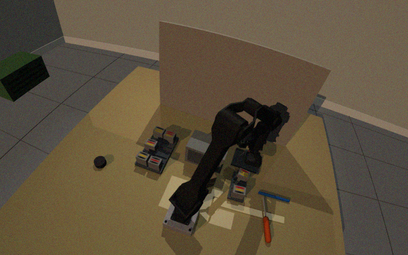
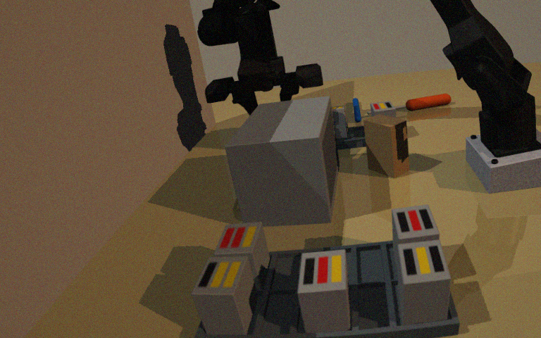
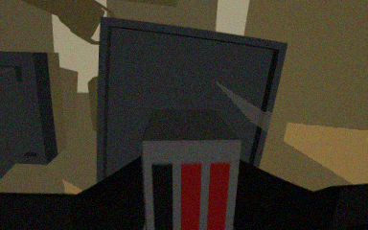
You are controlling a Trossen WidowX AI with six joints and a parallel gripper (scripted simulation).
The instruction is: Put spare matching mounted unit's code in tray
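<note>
The dark tray is 20 mm below my gripper tip. The rest, counted from my gripper tip: blue marker pen: 140 mm to the right, 140 mm behind, 20 mm below; then mounted unit: 190 mm to the left, 50 mm behind, 30 mm above; then beige wall panel: 200 mm above, 180 mm ahead, 170 mm to the left.
</note>
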